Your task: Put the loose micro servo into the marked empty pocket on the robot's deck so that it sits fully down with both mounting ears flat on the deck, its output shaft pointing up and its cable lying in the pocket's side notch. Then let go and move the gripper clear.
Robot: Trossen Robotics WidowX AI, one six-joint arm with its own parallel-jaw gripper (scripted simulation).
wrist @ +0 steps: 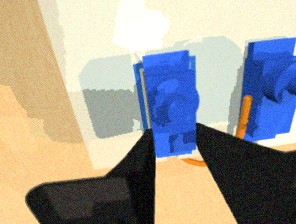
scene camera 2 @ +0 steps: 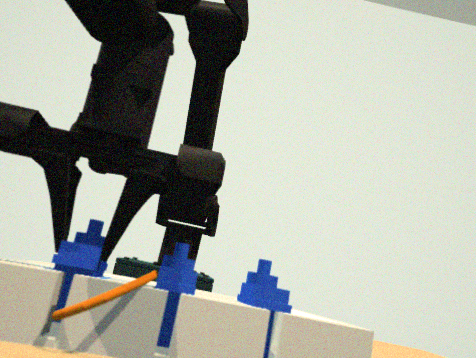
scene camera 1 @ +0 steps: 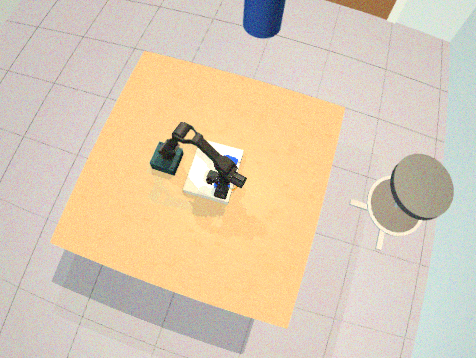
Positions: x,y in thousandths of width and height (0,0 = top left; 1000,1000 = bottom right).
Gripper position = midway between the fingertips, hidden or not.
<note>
I see my gripper (scene camera 2: 171,719) and a blue micro servo (wrist: 586,444).
My gripper shows as well in the wrist view (wrist: 583,587).
</note>
